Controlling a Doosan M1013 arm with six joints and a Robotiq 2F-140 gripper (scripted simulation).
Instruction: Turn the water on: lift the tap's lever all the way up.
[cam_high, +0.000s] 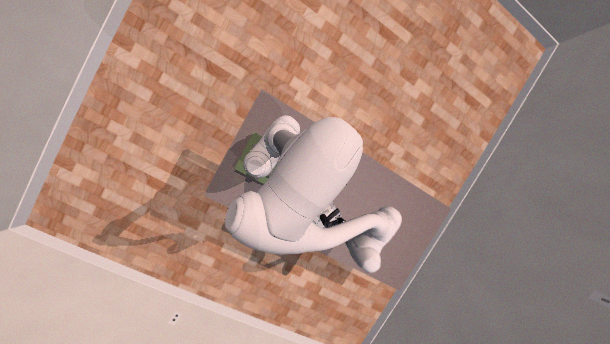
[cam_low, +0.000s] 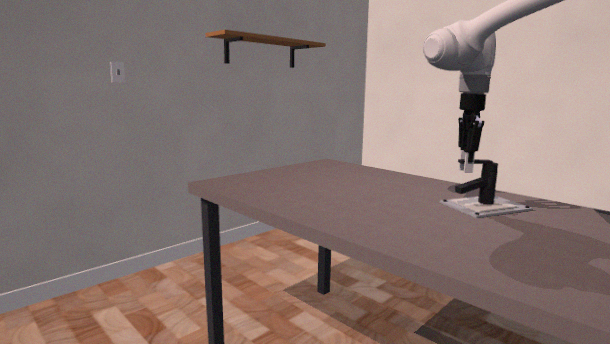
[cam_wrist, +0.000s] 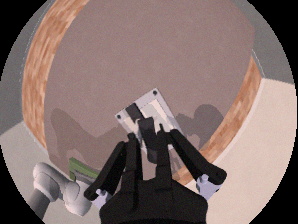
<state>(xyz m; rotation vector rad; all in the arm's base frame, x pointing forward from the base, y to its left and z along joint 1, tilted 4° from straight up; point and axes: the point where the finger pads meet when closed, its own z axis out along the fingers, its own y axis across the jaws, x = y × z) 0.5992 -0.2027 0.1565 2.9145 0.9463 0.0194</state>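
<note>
My hand is 2 cm past the lever and 2 cm to the left of it. The rest, counted from my hand: black tap 5 cm behind, 3 cm to the right, 5 cm below.
</note>
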